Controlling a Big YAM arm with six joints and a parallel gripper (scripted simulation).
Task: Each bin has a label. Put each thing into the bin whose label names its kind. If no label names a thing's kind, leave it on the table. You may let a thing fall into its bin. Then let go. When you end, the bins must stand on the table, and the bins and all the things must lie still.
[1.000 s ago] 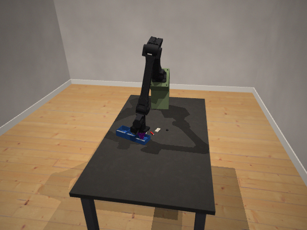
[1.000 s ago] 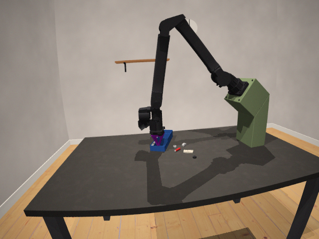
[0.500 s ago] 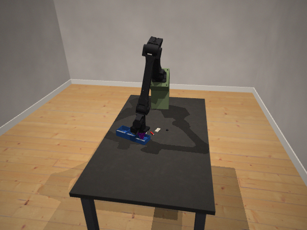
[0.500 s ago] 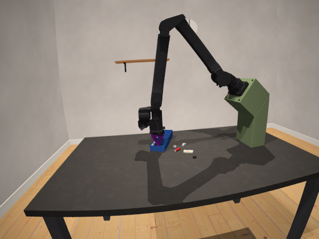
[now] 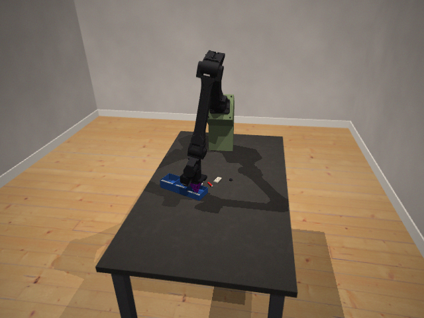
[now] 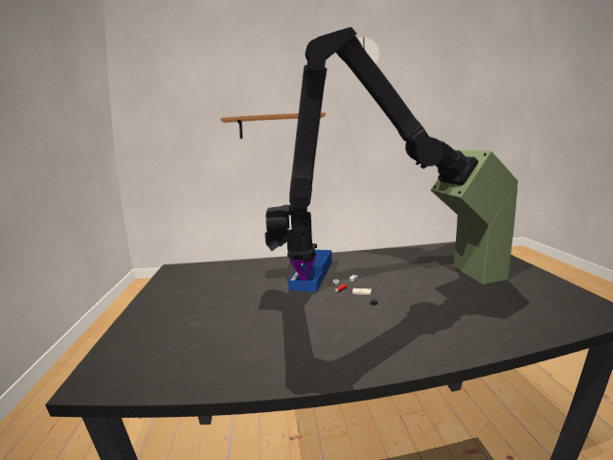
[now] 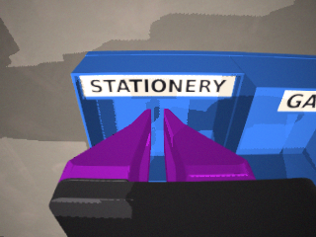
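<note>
The red battery lies 90 mm behind my hand, 60 mm to the left of it and 20 mm below it. Round my hand: grey nut (90 mm behind, 10 mm to the left, 20 mm below); cream domino (140 mm behind, 100 mm to the left, 20 mm below); dark hex nut (150 mm behind, 180 mm to the left, 20 mm below).
</note>
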